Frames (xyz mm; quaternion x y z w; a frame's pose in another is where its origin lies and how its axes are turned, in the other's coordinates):
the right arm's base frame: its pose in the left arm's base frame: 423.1 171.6 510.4 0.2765 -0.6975 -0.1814 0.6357
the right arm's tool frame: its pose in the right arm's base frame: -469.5 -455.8 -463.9 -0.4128 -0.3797 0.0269 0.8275
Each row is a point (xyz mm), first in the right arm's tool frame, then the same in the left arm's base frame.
Working: the right arm's tool frame: its pose in the left arm's base frame: 970.0 150.6 -76.0 -0.1213 -0.7511 -0.5259 0.3802

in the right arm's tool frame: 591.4 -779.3 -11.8
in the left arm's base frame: 118.6 -313.9 -204.8
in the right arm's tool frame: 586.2 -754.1 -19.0
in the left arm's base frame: 140.0 -308.6 -189.7
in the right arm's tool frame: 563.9 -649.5 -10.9
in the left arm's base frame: 212.5 -253.0 -133.5
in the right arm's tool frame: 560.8 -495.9 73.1
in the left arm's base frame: 266.7 -114.1 -41.8
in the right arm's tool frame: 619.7 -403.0 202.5
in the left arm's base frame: 223.2 26.0 43.8
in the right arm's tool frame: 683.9 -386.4 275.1
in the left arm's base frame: 157.0 83.0 88.8
